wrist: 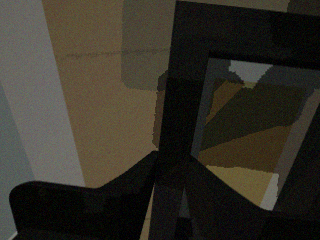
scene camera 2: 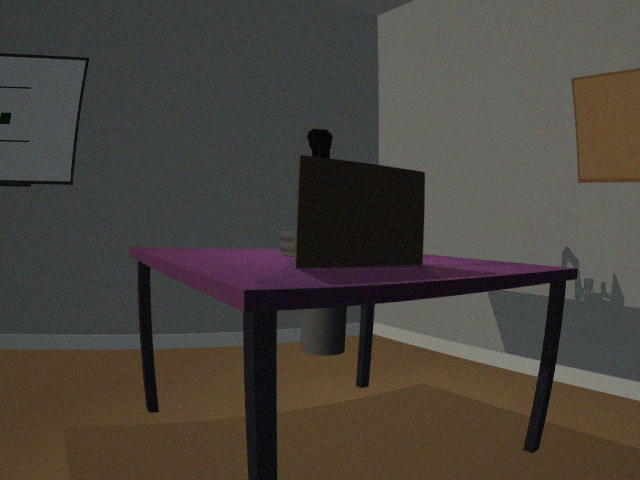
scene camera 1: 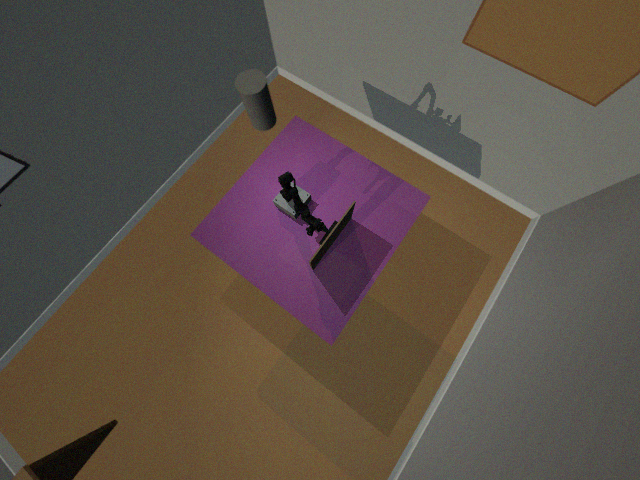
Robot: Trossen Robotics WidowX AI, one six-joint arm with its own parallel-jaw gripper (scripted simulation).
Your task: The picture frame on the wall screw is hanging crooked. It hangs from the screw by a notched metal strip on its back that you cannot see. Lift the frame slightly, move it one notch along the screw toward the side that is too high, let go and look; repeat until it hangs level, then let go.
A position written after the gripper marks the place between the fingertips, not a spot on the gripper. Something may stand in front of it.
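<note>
The wrist view has the gripper (wrist: pixel 171 158) carrying a picture frame (wrist: pixel 235 92), and you can see a brown wall panel (wrist: pixel 113 69) there too. On scene camera 2 there's the brown wall panel (scene camera 2: pixel 348 214) again, but scene camera 2 does not show the picture frame, hidden by the brown wall panel.
</note>
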